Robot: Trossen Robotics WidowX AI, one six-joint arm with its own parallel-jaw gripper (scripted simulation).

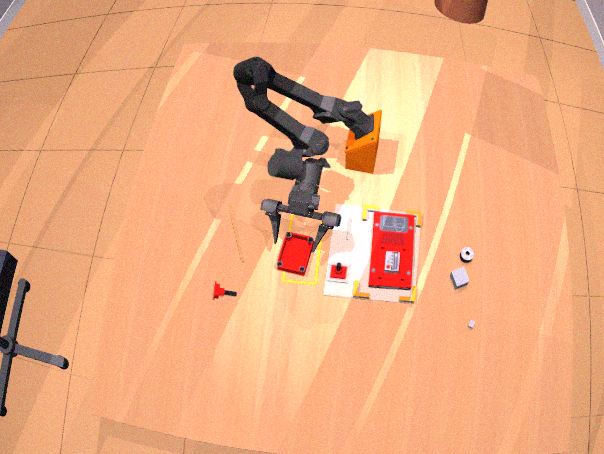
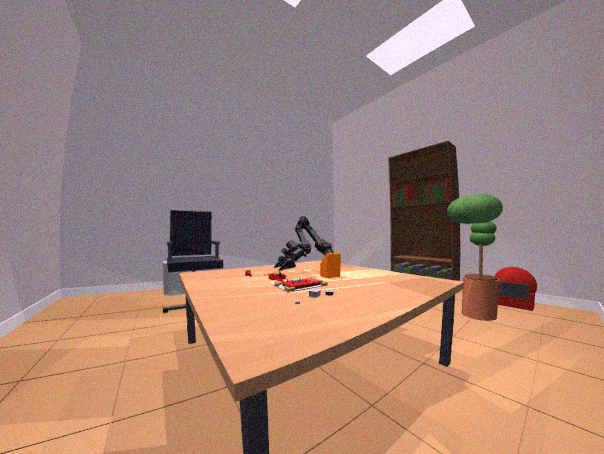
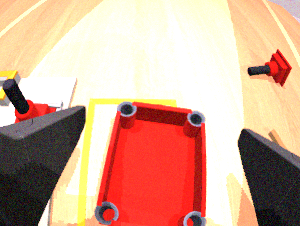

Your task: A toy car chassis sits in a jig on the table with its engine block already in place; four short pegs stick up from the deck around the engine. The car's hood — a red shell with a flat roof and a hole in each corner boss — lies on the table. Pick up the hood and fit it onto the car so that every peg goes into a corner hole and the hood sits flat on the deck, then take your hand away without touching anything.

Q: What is my gripper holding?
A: Nothing.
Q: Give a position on a red hood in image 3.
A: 156,161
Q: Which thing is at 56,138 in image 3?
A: My gripper.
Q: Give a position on a red hood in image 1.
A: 295,253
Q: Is my gripper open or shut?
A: Open.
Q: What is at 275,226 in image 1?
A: My gripper.
